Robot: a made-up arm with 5 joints. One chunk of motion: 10 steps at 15 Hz.
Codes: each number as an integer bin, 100 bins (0 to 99) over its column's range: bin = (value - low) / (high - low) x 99, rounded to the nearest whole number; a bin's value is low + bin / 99 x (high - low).
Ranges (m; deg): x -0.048..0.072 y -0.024..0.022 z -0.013..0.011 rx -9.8..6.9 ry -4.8..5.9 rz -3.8..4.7
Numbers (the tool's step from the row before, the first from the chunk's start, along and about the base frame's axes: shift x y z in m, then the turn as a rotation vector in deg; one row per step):
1: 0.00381 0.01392 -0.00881 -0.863 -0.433 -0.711
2: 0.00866 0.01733 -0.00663 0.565 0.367 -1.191
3: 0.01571 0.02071 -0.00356 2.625 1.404 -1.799
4: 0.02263 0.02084 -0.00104 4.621 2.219 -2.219
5: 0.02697 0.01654 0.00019 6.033 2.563 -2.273
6: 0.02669 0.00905 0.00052 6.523 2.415 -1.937
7: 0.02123 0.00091 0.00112 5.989 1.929 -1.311
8: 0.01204 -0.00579 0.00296 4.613 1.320 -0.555
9: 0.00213 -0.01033 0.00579 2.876 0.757 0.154
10: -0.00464 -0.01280 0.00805 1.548 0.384 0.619
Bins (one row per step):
1: 43 82 17 53 40 36
2: 47 89 26 61 48 30
3: 53 96 39 74 57 23
4: 58 97 49 85 65 18
5: 62 87 54 94 68 18
6: 62 71 56 97 67 22
7: 57 54 58 94 62 29
8: 50 39 66 85 57 38
9: 41 29 78 75 51 46
10: 36 24 87 67 48 51

